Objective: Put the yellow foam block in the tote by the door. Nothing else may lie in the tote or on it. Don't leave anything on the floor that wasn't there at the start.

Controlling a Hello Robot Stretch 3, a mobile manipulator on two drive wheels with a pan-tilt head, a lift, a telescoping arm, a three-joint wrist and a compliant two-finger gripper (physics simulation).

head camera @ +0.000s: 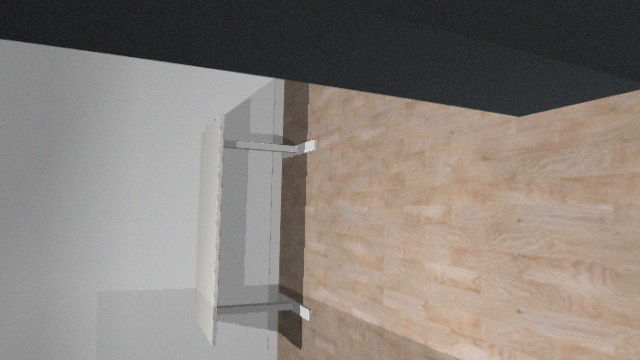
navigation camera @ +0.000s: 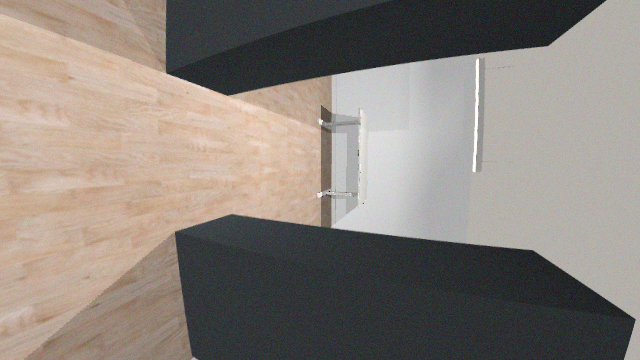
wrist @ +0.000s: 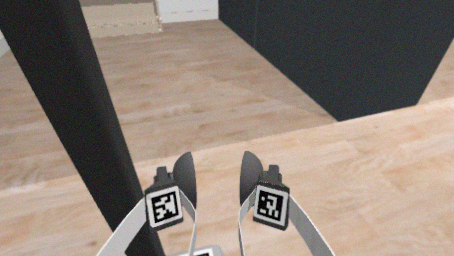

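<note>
My gripper is open and empty in the wrist view, its two fingertips apart above the wooden floor. The yellow foam block, the tote and the door do not show in the head, navigation or wrist view.
Dark partitions stand on the wooden floor. A white table or bench stands by the pale wall beyond them. A black bar crosses the left of the wrist view; a tan object is behind it.
</note>
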